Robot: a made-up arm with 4 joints.
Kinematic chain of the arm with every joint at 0, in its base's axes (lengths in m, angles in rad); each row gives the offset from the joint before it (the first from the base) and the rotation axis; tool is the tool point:
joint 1: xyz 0 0 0.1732 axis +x
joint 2: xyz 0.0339 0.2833 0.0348 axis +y
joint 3: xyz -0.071 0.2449 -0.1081 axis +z
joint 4: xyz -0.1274 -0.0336 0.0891 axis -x
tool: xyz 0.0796 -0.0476 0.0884
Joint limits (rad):
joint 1: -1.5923..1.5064
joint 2: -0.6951..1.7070
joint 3: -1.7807..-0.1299
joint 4: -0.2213..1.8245
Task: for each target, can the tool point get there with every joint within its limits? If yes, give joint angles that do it. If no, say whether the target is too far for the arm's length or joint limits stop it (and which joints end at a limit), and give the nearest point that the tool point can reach.
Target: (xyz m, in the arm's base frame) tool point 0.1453 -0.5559 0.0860
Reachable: no: joint limits stop it (at a limit: joint 1, joint 3, joint 4) | nearest point 0.0642 -0.1462 0.6193 | short by 0.677 m
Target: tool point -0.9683 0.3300 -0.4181
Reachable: no: too far | nearest point -0.1547 0.2669 -0.3050 | short by 0.824 m
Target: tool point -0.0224 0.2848 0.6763
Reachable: yes | joints 0.9360 -0.4642 -1.6282 1.2239
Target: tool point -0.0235 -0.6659 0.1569
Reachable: no: joint limits stop it (at a limit: joint 1, joint 4) | nearest point 0.0198 -0.1598 0.6298 | short by 0.694 m
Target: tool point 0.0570 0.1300 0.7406
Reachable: yes | joints 1.0615 1.1748 -0.4402 0.9571
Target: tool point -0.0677 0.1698 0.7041
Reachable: yes | joints 0.9987 0.2508 -0.7186 0.5461
